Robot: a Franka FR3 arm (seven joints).
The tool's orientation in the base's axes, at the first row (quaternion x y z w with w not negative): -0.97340, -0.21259, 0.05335, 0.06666
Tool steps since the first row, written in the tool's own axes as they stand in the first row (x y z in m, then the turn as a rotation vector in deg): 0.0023, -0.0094, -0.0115, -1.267, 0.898, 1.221; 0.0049, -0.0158, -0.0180, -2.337, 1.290, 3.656; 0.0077, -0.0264, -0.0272, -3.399, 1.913, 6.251; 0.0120, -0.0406, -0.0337, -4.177, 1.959, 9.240; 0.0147, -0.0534, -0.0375, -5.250, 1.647, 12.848; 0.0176, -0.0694, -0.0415, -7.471, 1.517, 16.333; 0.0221, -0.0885, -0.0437, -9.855, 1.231, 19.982; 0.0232, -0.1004, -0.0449, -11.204, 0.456, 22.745; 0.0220, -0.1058, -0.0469, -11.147, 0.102, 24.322; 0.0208, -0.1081, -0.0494, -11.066, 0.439, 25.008
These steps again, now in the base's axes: -0.0002, 0.0082, 0.0126, -0.941, -1.211, -1.244; 0.0004, 0.0144, 0.0198, -2.071, -1.754, -3.623; -0.0002, 0.0241, 0.0302, -3.121, -2.485, -6.195; -0.0012, 0.0380, 0.0385, -4.200, -2.533, -9.089; -0.0035, 0.0503, 0.0440, -5.774, -2.318, -12.515; -0.0068, 0.0655, 0.0501, -8.295, -2.762, -15.762; -0.0102, 0.0843, 0.0549, -11.049, -3.118, -19.134; -0.0139, 0.0954, 0.0578, -12.949, -2.692, -21.637; -0.0169, 0.0995, 0.0607, -13.250, -2.180, -23.141; -0.0186, 0.1008, 0.0636, -13.130, -2.376, -23.875
